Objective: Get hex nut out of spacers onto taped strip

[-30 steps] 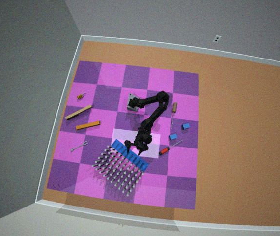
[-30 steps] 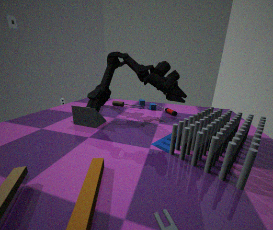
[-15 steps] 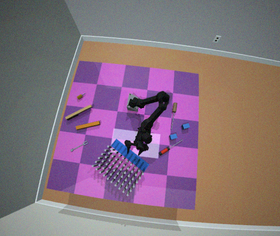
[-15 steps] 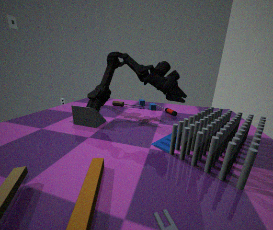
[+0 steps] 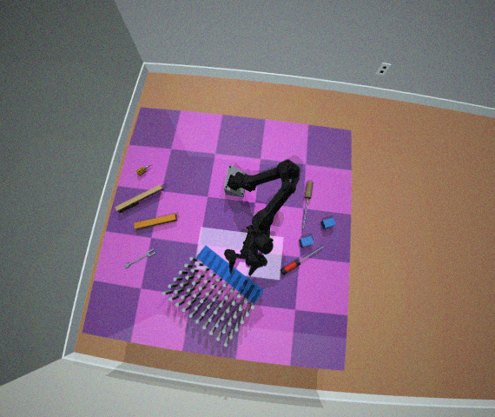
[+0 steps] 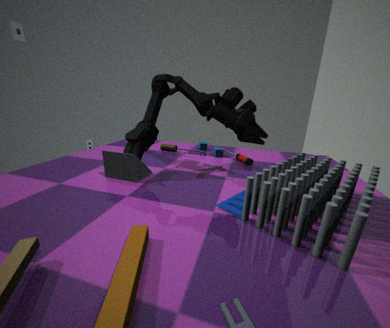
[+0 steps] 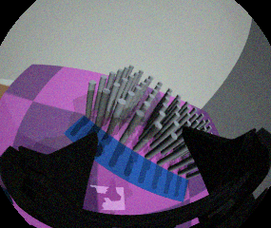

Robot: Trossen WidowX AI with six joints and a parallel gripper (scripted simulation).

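The hook tool is 410 mm behind my gripper tip, 240 mm to the left of it and 140 mm below it. Also, from my gripper tip: small wrench 70 mm ahead, 520 mm to the right, 150 mm below; then orange bar 130 mm behind, 500 mm to the right, 140 mm below; then blue taped strip 10 mm ahead, 60 mm to the right, 160 mm below.
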